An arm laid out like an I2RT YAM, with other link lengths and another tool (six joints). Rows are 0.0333 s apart.
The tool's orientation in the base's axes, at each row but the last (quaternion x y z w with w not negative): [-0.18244 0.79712 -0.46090 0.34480]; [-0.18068 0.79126 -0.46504 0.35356]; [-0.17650 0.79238 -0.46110 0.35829]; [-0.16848 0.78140 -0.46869 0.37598]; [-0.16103 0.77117 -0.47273 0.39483]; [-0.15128 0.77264 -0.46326 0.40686]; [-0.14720 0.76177 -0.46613 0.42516]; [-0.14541 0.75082 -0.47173 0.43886]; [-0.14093 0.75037 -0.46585 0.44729]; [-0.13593 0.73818 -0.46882 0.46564]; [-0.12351 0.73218 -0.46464 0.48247]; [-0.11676 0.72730 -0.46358 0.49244]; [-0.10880 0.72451 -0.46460 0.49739]
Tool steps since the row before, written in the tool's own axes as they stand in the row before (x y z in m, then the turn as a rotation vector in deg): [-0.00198 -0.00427 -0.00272 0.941 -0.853 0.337]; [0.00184 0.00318 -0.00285 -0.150 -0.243 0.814]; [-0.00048 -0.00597 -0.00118 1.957 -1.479 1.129]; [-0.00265 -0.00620 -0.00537 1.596 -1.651 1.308]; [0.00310 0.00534 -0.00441 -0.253 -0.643 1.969]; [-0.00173 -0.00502 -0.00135 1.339 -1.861 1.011]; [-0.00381 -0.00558 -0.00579 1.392 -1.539 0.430]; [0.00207 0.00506 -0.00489 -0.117 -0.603 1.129]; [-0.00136 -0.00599 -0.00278 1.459 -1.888 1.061]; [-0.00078 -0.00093 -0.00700 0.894 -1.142 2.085]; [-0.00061 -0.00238 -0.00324 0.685 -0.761 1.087]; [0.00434 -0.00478 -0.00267 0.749 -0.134 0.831]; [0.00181 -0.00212 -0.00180 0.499 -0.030 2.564]
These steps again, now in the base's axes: [-0.00069 0.00069 0.00535 -0.436 -1.212 0.261]; [-0.00320 0.00220 -0.00256 0.685 -0.525 0.010]; [-0.00084 -0.00205 0.00569 -0.583 -2.634 0.116]; [-0.00281 0.00176 0.00796 -0.226 -2.607 0.369]; [-0.00466 0.00340 -0.00492 1.579 -1.350 0.191]; [-0.00068 -0.00078 0.00538 -0.324 -2.394 0.665]; [-0.00324 0.00284 0.00779 -0.756 -1.919 0.487]; [-0.00409 0.00412 -0.00448 0.848 -0.891 0.374]; [-0.00270 -0.00070 0.00614 -0.353 -2.518 0.594]; [-0.00551 0.00397 0.00209 0.956 -2.347 0.170]; [-0.00299 0.00092 0.00260 0.344 -1.450 0.092]; [-0.00569 -0.00382 0.00136 0.281 -1.007 -0.420]; [-0.00300 -0.00126 0.00067 1.858 -1.774 -0.474]
